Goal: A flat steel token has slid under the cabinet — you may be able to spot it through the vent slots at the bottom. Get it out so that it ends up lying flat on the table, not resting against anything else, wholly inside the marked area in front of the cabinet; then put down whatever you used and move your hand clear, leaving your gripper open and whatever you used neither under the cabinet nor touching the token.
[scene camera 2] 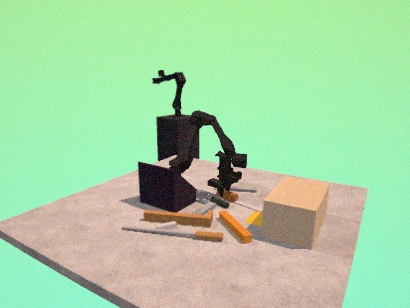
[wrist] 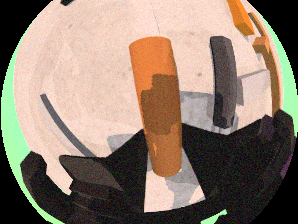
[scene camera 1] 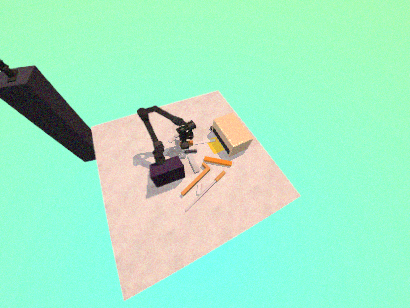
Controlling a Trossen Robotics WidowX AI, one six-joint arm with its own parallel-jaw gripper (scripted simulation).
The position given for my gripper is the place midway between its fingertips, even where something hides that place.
Note:
I see my gripper [wrist: 161, 129], a dark-handled tool [wrist: 225, 71] and an orange L-shaped bar [scene camera 2: 180, 219].

